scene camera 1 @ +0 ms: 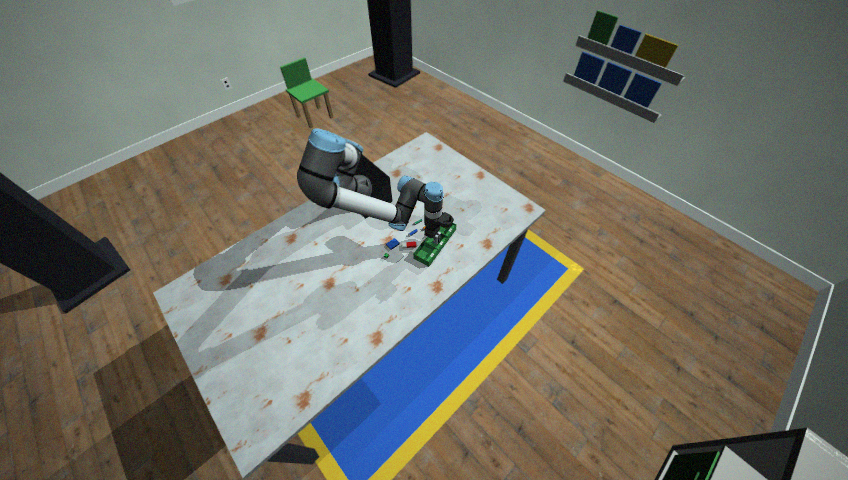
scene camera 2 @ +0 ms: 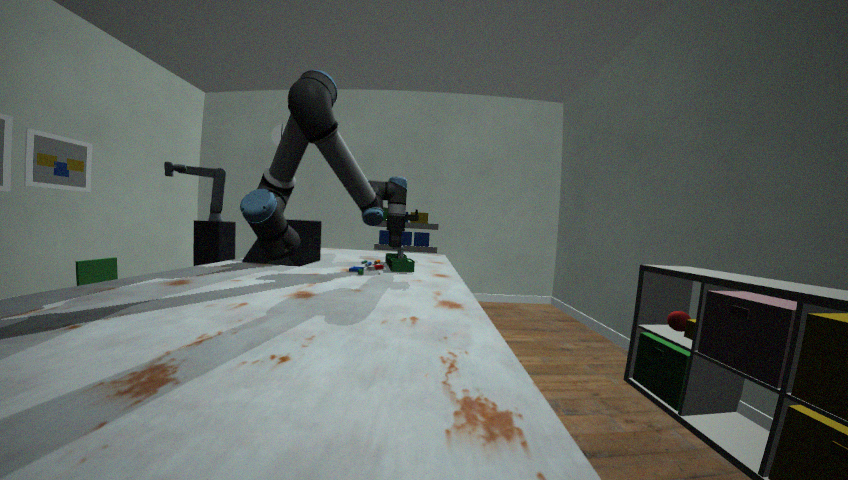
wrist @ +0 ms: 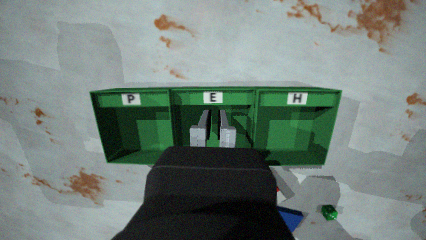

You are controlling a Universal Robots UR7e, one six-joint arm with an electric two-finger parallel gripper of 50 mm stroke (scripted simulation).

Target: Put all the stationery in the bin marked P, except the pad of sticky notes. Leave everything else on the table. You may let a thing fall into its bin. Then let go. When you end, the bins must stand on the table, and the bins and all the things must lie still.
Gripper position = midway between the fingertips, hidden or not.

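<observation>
A green bin [scene camera 1: 426, 253] is there in scene camera 1, and I find the bin [wrist: 134, 127] in the wrist view too. That same wrist view shows me my own gripper [wrist: 214, 118].
</observation>
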